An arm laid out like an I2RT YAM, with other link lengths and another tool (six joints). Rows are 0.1 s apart.
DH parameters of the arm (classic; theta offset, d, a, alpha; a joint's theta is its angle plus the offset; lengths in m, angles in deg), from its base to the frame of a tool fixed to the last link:
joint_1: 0 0.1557 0.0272 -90
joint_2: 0 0 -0.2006 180
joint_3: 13.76 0 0.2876 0
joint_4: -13.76 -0.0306 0.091 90
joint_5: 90 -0.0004 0 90
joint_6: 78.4 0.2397 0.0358 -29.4
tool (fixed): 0 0.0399 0 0
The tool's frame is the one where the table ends.
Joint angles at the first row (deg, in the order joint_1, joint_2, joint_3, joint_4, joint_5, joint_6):
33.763, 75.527, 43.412, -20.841, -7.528, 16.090
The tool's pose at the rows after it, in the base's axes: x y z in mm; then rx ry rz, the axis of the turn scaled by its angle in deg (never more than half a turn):
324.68 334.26 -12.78 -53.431 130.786 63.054
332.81 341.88 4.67 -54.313 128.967 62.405
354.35 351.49 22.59 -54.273 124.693 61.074
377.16 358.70 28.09 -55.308 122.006 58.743
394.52 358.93 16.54 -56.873 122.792 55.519
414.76 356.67 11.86 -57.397 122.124 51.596
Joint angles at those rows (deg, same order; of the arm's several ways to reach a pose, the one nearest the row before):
34.470, 74.324, 47.861, -23.872, -8.259, 15.564
35.066, 74.505, 50.452, -24.623, -7.610, 15.316
35.157, 74.924, 51.297, -20.873, -6.506, 15.164
35.156, 78.213, 53.210, -16.912, -5.151, 13.792
35.157, 83.734, 56.615, -15.438, -3.348, 11.768
35.156, 87.158, 58.235, -12.601, -0.729, 10.189

